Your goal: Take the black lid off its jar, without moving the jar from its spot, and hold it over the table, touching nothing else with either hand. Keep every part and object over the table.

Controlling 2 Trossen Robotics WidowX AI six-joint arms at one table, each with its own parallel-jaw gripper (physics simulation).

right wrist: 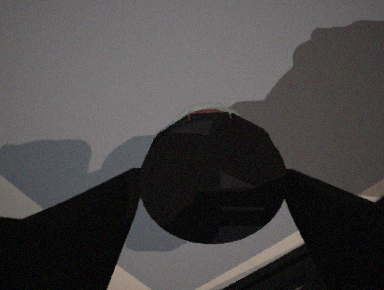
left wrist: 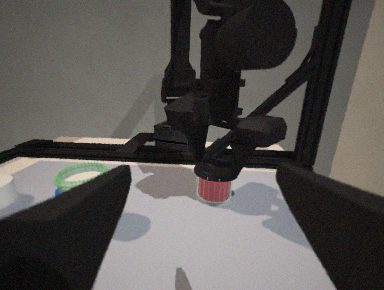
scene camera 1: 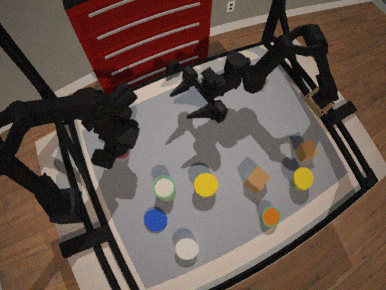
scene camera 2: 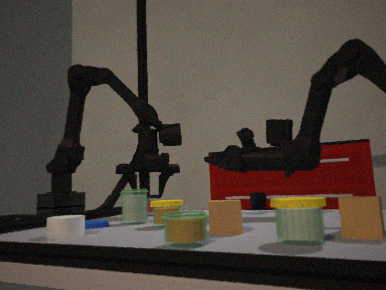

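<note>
The black lid is level between the fingers of my right gripper, which is shut on it. The jar with red contents stands upright on the table directly below. In the left wrist view the lid is at the jar's mouth, and I cannot tell whether there is a small gap. In the right wrist view a thin sliver of the jar's rim and red contents shows past the lid's far edge. My left gripper is open and empty, held above the table, apart from the jar.
An open green-rimmed jar, a blue lid and a white round thing stand nearest the right arm. Farther right are two yellow-lidded jars, two wooden blocks and an open orange-filled jar.
</note>
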